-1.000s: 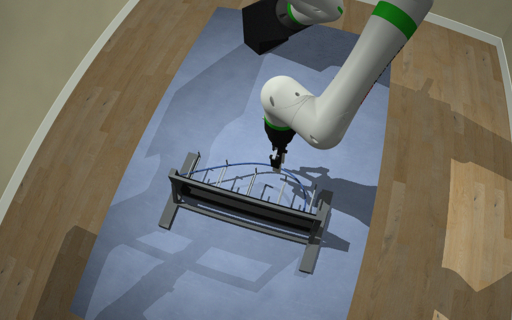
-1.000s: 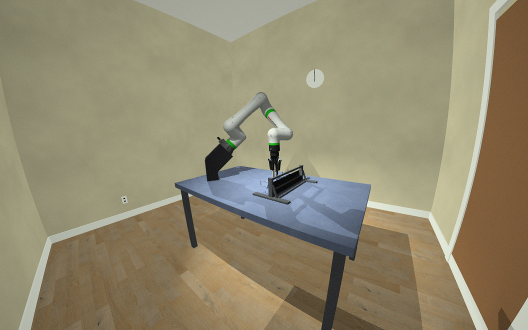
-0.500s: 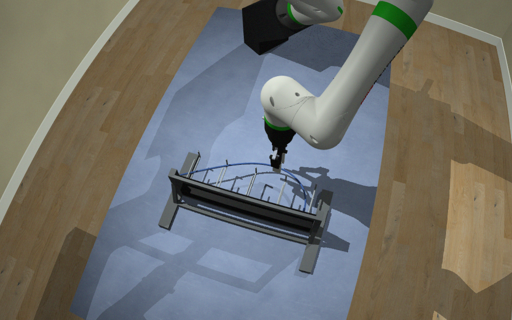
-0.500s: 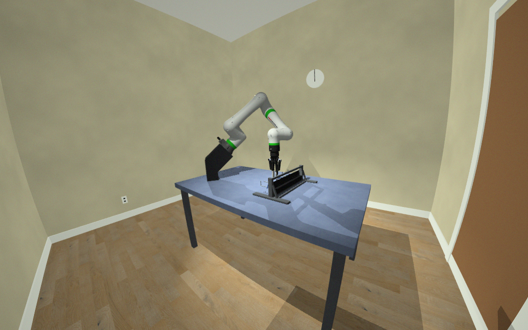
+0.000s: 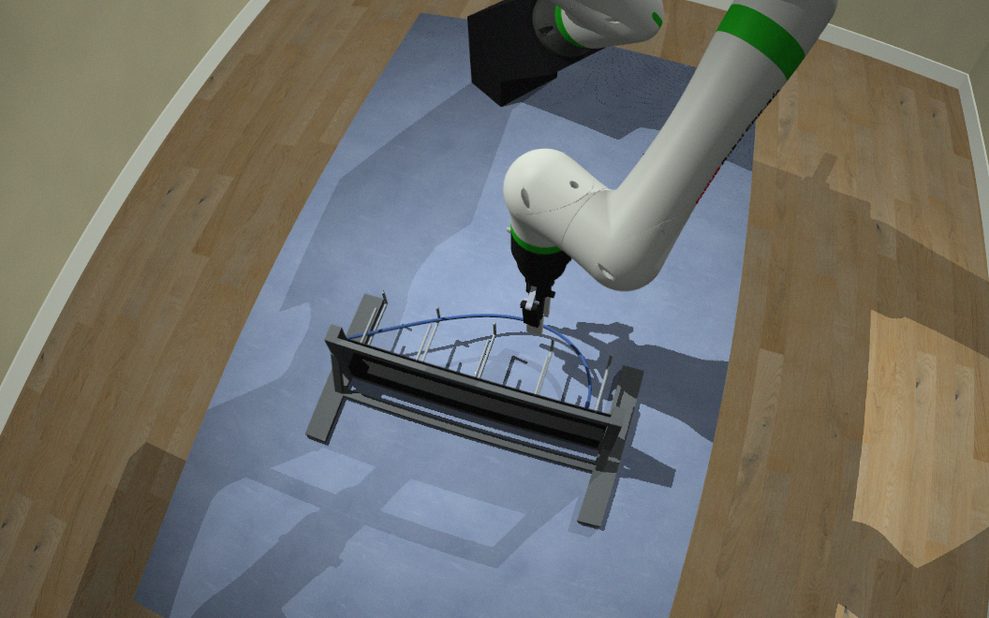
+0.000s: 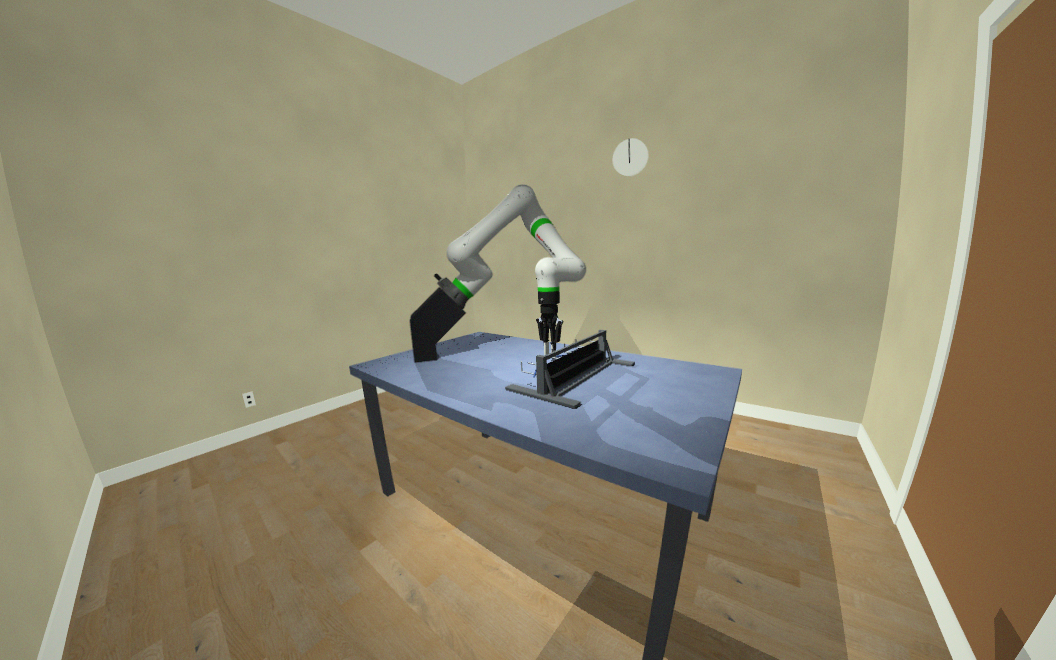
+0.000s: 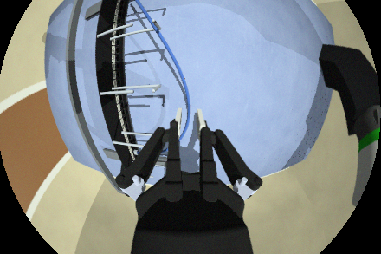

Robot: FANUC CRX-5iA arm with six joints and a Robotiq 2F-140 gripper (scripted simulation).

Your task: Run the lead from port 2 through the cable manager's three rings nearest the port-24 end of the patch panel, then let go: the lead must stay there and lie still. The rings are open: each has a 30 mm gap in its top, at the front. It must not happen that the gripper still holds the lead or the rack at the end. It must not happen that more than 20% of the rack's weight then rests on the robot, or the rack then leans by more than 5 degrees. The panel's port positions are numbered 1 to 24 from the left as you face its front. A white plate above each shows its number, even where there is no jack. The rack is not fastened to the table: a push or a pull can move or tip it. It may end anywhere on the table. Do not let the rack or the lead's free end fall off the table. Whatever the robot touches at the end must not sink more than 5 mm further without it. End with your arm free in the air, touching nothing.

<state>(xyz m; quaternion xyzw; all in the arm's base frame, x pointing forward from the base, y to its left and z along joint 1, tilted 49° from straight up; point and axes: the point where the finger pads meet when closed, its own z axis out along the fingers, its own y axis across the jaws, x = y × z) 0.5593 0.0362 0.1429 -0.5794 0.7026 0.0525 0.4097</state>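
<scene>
My hand is 17 cm short of the rack and 5 cm to the left of it.
</scene>
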